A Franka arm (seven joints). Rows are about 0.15 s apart.
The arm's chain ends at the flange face. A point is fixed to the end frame.
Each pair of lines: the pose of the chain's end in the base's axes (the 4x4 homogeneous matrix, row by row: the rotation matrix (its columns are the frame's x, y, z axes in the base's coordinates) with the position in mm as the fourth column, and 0 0 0 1 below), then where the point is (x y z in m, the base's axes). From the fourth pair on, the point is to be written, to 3 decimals.
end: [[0.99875, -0.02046, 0.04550, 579.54], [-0.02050, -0.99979, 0.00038, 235.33], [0.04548, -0.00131, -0.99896, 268.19], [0, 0, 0, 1]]
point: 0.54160 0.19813 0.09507
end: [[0.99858, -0.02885, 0.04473, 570.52], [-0.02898, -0.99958, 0.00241, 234.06], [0.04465, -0.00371, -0.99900, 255.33], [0, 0, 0, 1]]
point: 0.53214 0.19759 0.08215
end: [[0.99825, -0.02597, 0.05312, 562.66], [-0.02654, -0.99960, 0.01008, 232.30], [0.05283, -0.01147, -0.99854, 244.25], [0, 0, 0, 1]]
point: 0.52584 0.19704 0.07048
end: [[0.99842, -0.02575, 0.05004, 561.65], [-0.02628, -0.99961, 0.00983, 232.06], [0.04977, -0.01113, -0.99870, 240.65], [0, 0, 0, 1]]
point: 0.524 0.197 0.067
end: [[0.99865, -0.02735, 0.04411, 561.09], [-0.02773, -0.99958, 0.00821, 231.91], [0.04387, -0.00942, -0.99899, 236.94], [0, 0, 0, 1]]
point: 0.523 0.196 0.064
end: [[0.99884, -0.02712, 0.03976, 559.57], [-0.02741, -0.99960, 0.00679, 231.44], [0.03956, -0.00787, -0.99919, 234.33], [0, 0, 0, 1]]
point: 0.520 0.196 0.061
